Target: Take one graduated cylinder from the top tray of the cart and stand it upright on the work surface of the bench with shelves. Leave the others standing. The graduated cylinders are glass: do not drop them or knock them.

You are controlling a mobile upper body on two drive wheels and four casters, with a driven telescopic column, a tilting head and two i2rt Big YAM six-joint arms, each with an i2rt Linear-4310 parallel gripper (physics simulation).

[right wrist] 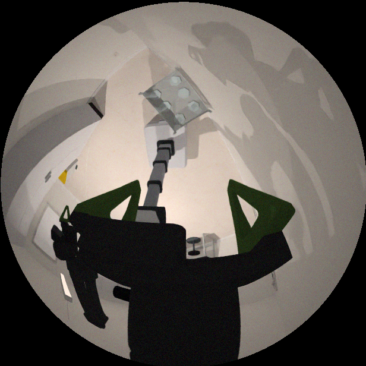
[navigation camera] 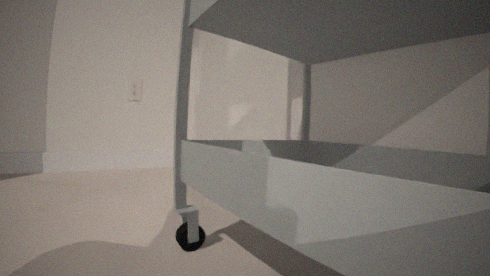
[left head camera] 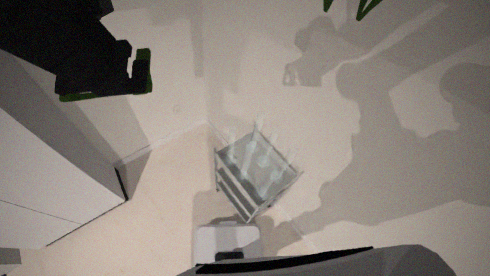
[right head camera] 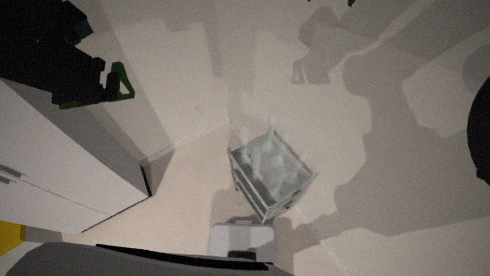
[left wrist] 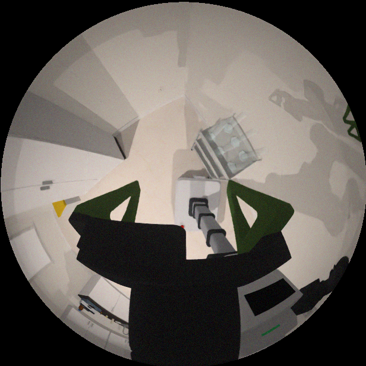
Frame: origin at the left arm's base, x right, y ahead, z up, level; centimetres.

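Where they show: left gripper, fingertip midpoint: (left head camera: pixel 126 90) (right head camera: pixel 115 97); right gripper, fingertip midpoint: (left head camera: pixel 342 16) (right head camera: pixel 329 3).
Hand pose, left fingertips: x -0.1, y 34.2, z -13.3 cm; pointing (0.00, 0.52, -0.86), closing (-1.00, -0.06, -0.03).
Note:
After its pixels a point has its place.
Several clear graduated cylinders (left head camera: pixel 263 158) {y 65.1, x 44.2, z -92.5 cm} (left wrist: pixel 242 155) (right wrist: pixel 183 93) stand on the top tray of the grey cart (left head camera: pixel 232 193) {y 51.8, x 25.6, z -121.4 cm} (right head camera: pixel 250 194) {y 52.2, x 27.6, z -125.6 cm} (navigation camera: pixel 183 110) {y 69.4, x 13.9, z -140.5 cm}; they look faint and blurred in the head views. My left gripper (left head camera: pixel 106 94) (left wrist: pixel 183 185) is open and empty, high up and to the left of the cart in the head views. My right gripper (left head camera: pixel 343 14) {y 53.9, x 45.2, z -2.4 cm} (right wrist: pixel 183 184) is open and empty, at the top edge of the left head view, away from the cart. A bench-like unit with items on it (left wrist: pixel 95 307) shows small at the lower left of the left wrist view; I cannot tell whether it is the bench with shelves.
A white cabinet (left head camera: pixel 50 175) {y 43.4, x -85.2, z -80.9 cm} (right head camera: pixel 65 165) {y 41.5, x -87.9, z -70.3 cm} (left wrist: pixel 55 162) stands left of the cart. My light base (left head camera: pixel 227 239) {y 20.1, x 21.6, z -139.4 cm} (right head camera: pixel 241 237) {y 21.1, x 21.6, z -139.3 cm} (left wrist: pixel 185 200) is close in front of the cart. A stool (right wrist: pixel 193 245) shows low in the right wrist view. A wall with an outlet (navigation camera: pixel 135 90) {y 138.0, x -28.5, z -126.1 cm} rises behind the cart.

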